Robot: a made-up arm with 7 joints.
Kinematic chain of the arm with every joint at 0, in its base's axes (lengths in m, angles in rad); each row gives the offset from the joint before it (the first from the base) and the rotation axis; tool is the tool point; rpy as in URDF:
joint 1: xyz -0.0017 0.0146 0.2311 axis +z
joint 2: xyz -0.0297 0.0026 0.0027 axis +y
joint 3: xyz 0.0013 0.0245 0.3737 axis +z
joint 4: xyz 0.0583 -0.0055 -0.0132 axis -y
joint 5: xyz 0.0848 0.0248 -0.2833 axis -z
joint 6: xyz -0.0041 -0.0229 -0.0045 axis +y
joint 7: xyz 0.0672 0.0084 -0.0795 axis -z
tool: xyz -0.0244 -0.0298 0.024 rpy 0 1.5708 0
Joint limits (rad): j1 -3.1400..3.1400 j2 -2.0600..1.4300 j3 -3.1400..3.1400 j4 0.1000..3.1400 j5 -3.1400..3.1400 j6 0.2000..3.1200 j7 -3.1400..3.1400
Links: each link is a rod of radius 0.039 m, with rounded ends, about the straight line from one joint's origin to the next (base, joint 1, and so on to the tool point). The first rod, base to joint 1, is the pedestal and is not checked.
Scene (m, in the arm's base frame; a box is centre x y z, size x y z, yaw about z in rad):
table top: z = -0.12
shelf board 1: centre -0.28 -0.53 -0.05 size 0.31 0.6 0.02 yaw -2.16
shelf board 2: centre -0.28 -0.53 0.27 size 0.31 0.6 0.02 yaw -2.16
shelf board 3: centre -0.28 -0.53 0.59 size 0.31 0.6 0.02 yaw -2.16
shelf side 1: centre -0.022 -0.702 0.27 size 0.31 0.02 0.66 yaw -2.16
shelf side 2: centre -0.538 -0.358 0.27 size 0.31 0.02 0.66 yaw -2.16
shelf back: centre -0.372 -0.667 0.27 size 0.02 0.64 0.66 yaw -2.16
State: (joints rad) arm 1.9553 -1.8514 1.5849 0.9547 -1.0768 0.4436 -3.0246
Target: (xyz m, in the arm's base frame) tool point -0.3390 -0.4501 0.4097
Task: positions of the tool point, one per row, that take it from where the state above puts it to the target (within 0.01 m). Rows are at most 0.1 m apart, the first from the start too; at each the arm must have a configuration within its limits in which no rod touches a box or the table.
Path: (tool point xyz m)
1: -0.2907 -0.2845 0.0918
2: -0.2331 -0.2063 0.0941
3: -0.2404 -0.2398 0.1700
4: -0.2352 -0.2557 0.2518
5: -0.2185 -0.2522 0.3336
6: -0.1917 -0.2297 0.4097
7: -0.2441 -0.3055 0.4263
8: -0.2946 -0.3800 0.4249
9: -0.3390 -0.4501 0.4097

